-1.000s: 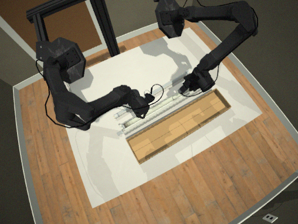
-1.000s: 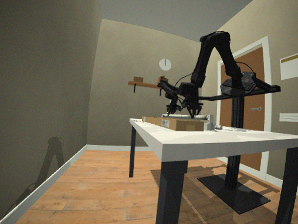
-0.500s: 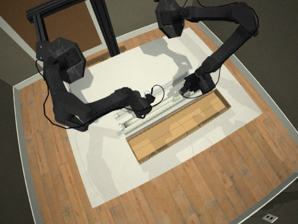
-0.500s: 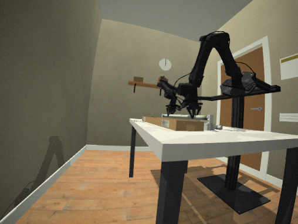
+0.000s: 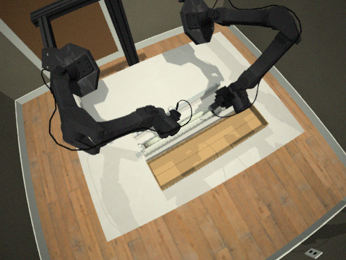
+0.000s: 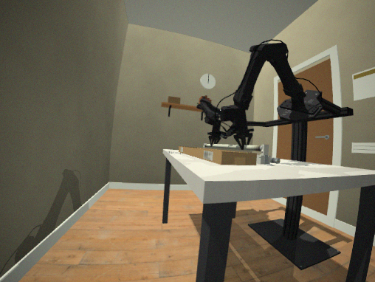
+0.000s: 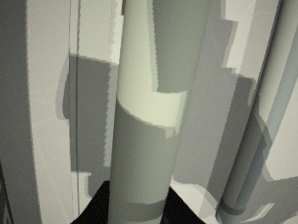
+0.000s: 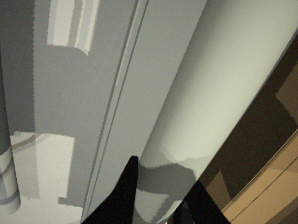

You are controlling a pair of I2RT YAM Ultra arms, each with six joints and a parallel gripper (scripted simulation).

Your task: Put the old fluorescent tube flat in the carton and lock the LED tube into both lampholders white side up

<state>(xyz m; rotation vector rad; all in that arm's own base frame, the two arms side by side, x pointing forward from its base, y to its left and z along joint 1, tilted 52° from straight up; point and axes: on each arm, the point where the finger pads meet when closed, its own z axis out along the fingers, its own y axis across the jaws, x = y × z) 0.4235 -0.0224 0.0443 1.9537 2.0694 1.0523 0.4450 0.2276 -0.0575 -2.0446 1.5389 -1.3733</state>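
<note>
My right hand is 170 mm to the right of the old fluorescent tube and 10 mm past it. The rest, counted from my right hand: LED tube: 140 mm to the left, 130 mm behind, 50 mm below; brown carton: 190 mm to the left, 140 mm ahead, 40 mm below.
</note>
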